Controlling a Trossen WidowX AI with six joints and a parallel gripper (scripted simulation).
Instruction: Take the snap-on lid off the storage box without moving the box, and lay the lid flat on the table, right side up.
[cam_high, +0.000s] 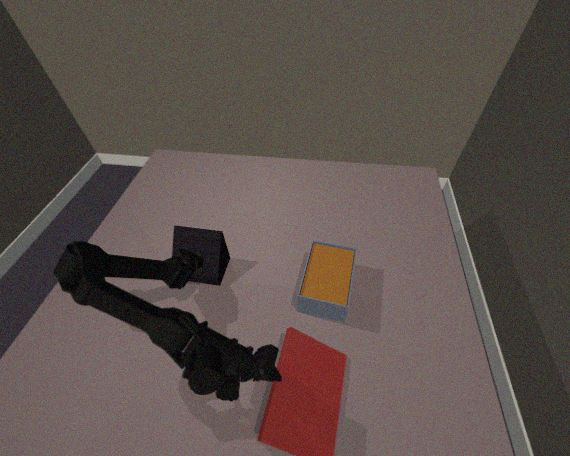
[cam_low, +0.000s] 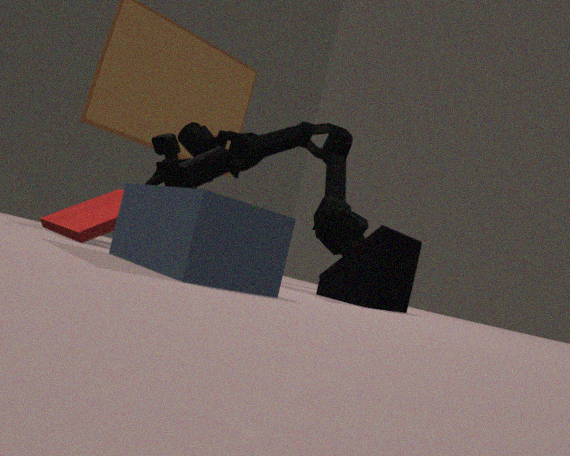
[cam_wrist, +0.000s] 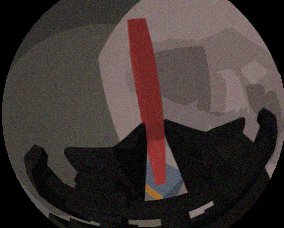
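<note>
Now: the red lid 7 cm ahead of my gripper tip, 4 cm below it and 1 cm to the right of it. Round my gripper tip: blue storage box 30 cm to the left, 11 cm ahead, 5 cm below.
</note>
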